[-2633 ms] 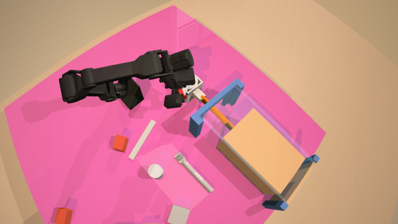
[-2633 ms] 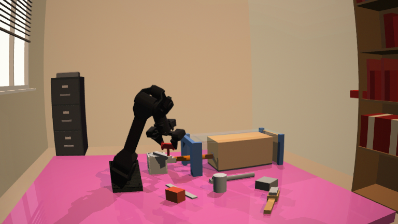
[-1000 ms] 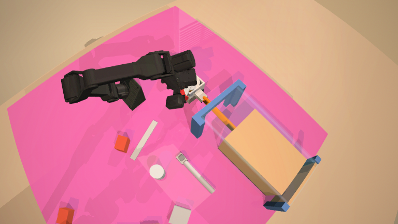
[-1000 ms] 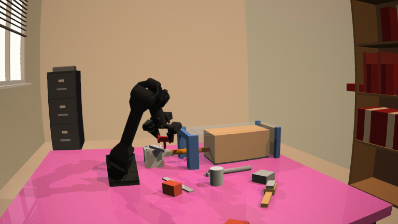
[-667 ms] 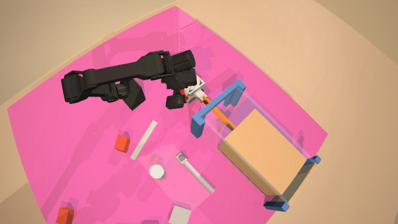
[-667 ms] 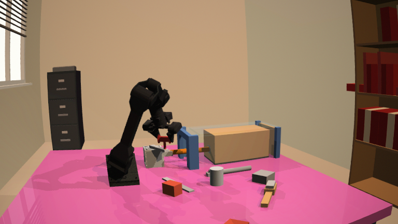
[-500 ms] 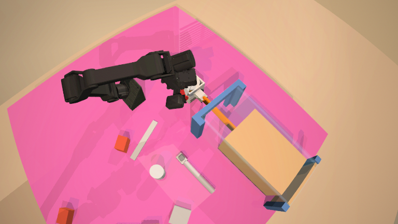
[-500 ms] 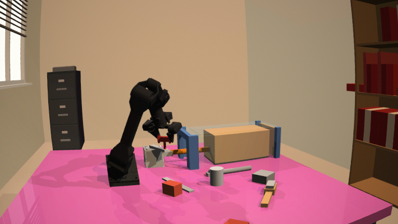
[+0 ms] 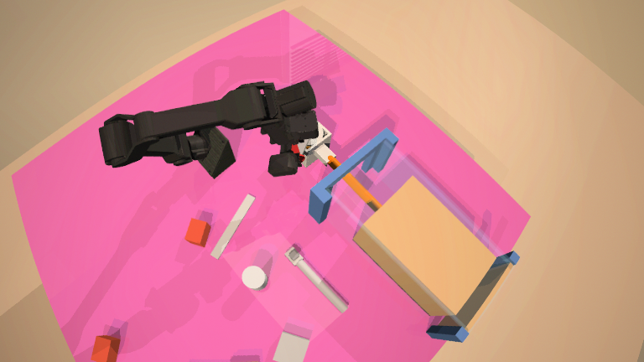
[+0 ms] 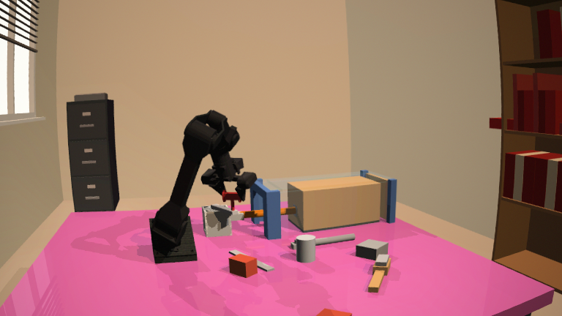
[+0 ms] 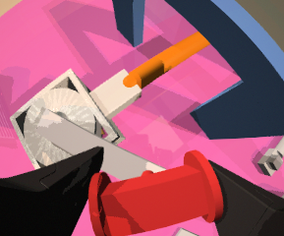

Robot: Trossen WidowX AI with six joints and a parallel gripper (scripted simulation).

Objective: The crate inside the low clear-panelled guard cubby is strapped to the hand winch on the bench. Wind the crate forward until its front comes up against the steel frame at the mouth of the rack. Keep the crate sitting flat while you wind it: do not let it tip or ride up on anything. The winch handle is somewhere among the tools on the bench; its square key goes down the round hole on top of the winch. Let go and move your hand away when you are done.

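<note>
The red knob lies 1 cm behind my gripper tip and 1 cm to the right of it. The rest, counted from my gripper tip: blue steel frame (10 cm ahead, 8 cm to the left, 3 cm below); winch (8 cm behind, 6 cm to the left, 10 cm below); winch handle (3 cm behind, 2 cm to the left, 3 cm below).
</note>
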